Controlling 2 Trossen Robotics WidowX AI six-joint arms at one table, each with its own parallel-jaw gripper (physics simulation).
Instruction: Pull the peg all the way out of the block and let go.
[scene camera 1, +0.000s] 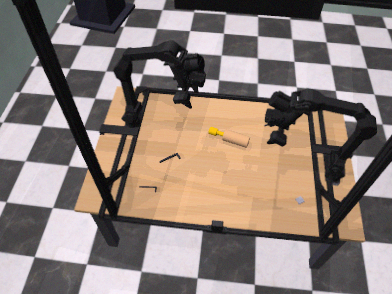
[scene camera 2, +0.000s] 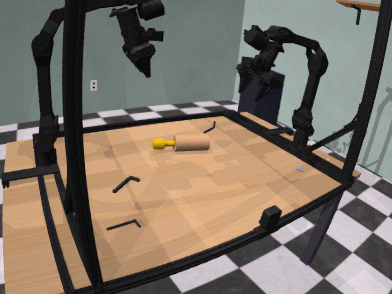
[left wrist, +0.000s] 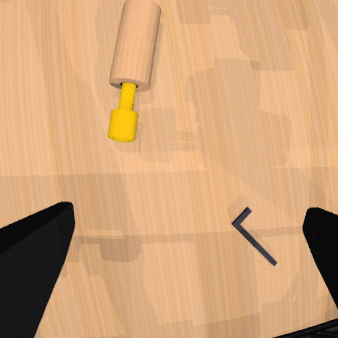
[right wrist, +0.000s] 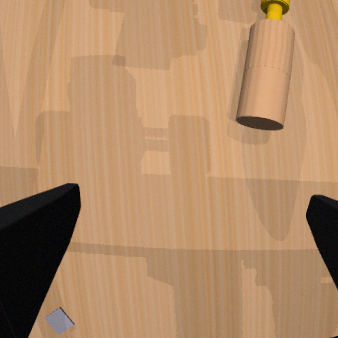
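Where they show: left gripper, fingertip midpoint: (scene camera 1: 194, 100) (scene camera 2: 145, 74) (left wrist: 193, 217); right gripper, fingertip midpoint: (scene camera 1: 268, 134) (scene camera 2: 247, 97) (right wrist: 198, 201); left arm's base at its link origin: (scene camera 1: 132, 124) (scene camera 2: 46, 163); right arm's base at its link origin: (scene camera 1: 332, 176) (scene camera 2: 299, 145).
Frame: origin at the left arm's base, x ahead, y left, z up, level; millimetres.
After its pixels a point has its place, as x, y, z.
Note:
A round wooden block (scene camera 1: 235, 139) @[511, 34, 27] (scene camera 2: 192, 143) @[506, 29, 18] (left wrist: 135, 45) @[497, 51, 36] (right wrist: 266, 75) @[524, 45, 35] lies on its side on the table. A yellow peg (scene camera 1: 213, 131) @[399, 54, 22] (scene camera 2: 159, 144) @[394, 49, 14] (left wrist: 123, 124) @[394, 62, 26] (right wrist: 274, 7) @[421, 61, 18] has its thin shaft in the block's end facing the left arm; its thick head and part of the shaft stand outside. My left gripper (left wrist: 193, 217) @[319, 0, 264] is open and empty, pointing down above the table on the peg's side. My right gripper (right wrist: 198, 201) @[651, -40, 205] is open and empty, pointing down above the table on the side of the block's closed end. Neither gripper touches the peg or block.
Two black hex keys (scene camera 1: 170, 158) @[242, -126, -14] (scene camera 1: 148, 187) @[201, -304, -15] lie at the table's left; the nearer-to-block one (left wrist: 255, 243) @[235, -129, -11] shows in the left wrist view. Another hex key (scene camera 2: 210, 127) @[673, 229, -13] lies behind the block. A small grey piece (scene camera 1: 299, 200) @[849, -175, -16] (scene camera 2: 300, 169) @[847, -177, -16] (right wrist: 59, 320) @[850, -171, -16] lies at the right. A black frame surrounds the table.

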